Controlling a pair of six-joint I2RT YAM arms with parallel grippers.
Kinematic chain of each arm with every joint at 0, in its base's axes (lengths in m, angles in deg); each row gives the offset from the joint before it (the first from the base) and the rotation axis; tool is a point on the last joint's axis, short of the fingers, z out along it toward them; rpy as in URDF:
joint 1: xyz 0 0 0.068 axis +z
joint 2: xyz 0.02 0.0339 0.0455 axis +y
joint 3: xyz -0.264 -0.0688 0 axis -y
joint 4: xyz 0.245 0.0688 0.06 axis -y
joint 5: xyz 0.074 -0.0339 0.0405 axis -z
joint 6: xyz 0.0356 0 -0.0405 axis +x
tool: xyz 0 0 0 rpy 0 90 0
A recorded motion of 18 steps. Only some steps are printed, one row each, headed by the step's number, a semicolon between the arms.
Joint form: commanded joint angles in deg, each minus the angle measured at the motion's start. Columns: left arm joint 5, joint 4, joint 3, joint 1, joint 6, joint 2; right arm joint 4, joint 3, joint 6, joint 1, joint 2, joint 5.
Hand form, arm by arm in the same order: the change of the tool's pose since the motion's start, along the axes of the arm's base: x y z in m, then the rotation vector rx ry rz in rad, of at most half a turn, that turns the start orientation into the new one. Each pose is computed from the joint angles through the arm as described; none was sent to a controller.
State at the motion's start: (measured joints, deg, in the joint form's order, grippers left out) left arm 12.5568 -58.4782 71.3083 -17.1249 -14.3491 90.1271; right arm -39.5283 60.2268 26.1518 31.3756 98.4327 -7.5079
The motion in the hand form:
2: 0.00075 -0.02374 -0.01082 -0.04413 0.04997 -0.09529; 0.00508 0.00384 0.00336 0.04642 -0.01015 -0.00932
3: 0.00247 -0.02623 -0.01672 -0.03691 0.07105 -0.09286; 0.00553 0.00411 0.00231 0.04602 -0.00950 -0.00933
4: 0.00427 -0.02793 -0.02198 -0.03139 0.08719 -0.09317; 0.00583 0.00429 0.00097 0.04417 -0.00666 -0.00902
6: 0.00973 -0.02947 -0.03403 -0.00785 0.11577 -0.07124; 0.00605 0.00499 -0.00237 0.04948 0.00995 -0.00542
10: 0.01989 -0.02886 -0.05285 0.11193 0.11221 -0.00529; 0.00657 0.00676 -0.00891 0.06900 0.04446 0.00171
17: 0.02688 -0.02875 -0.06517 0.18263 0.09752 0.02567; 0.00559 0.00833 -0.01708 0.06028 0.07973 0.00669
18: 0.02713 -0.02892 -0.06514 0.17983 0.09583 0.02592; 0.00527 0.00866 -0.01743 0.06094 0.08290 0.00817
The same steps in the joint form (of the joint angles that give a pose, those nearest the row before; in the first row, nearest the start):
2: 3.58 0.20 0.77 -3.82 0.96 3.08; 1.38 0.96 0.90 -0.09 0.33 -1.81
3: 3.50 0.22 0.77 -4.15 0.52 4.26; 1.55 0.96 0.90 -0.09 0.55 -1.81
4: 3.48 0.33 0.76 -4.33 0.39 5.31; 1.62 0.96 0.87 -0.09 0.81 -1.81
6: 2.54 0.96 0.76 -4.33 -0.70 7.67; 1.62 0.96 0.83 -0.09 1.46 -2.60
10: -4.50 2.82 0.76 -4.33 -3.41 11.17; 1.84 0.96 0.83 -0.09 2.78 -4.63
17: -8.81 4.59 0.76 -4.33 -4.55 13.46; 1.42 0.92 0.85 0.18 4.28 -5.27
18: -8.70 4.74 0.77 -4.33 -4.57 13.46; 1.35 0.92 0.85 0.24 4.35 -5.40

